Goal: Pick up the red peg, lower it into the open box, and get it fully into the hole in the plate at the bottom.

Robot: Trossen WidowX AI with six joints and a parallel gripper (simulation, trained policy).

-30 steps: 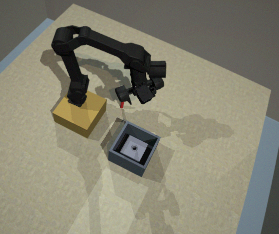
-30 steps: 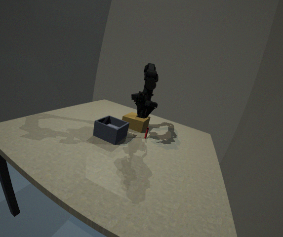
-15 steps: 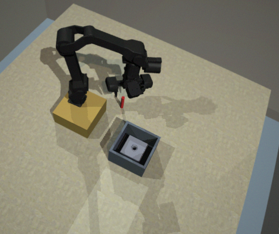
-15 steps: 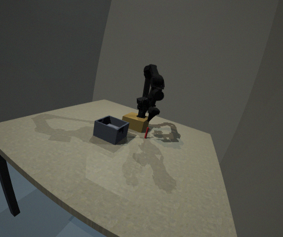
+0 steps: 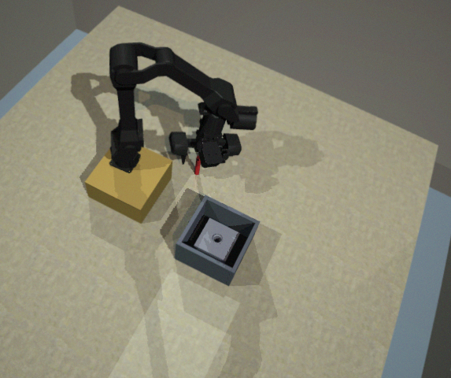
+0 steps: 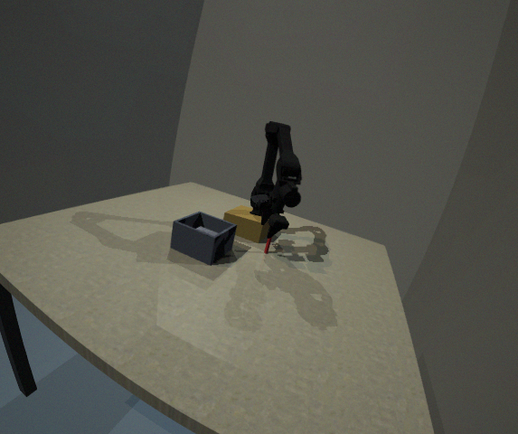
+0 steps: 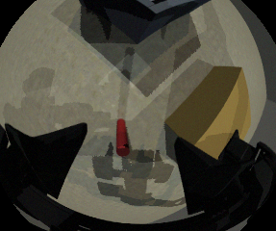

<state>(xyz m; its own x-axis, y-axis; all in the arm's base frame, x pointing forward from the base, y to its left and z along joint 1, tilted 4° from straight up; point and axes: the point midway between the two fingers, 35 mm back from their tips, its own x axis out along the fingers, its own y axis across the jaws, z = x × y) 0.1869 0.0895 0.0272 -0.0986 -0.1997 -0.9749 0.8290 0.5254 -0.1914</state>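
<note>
The red peg is 1 cm behind my gripper tip, 2 cm to the left of it and 5 cm below it. Also, from my gripper tip: dark blue box: 13 cm ahead, 18 cm to the right, 6 cm below; then grey plate: 13 cm ahead, 18 cm to the right, 4 cm below.
</note>
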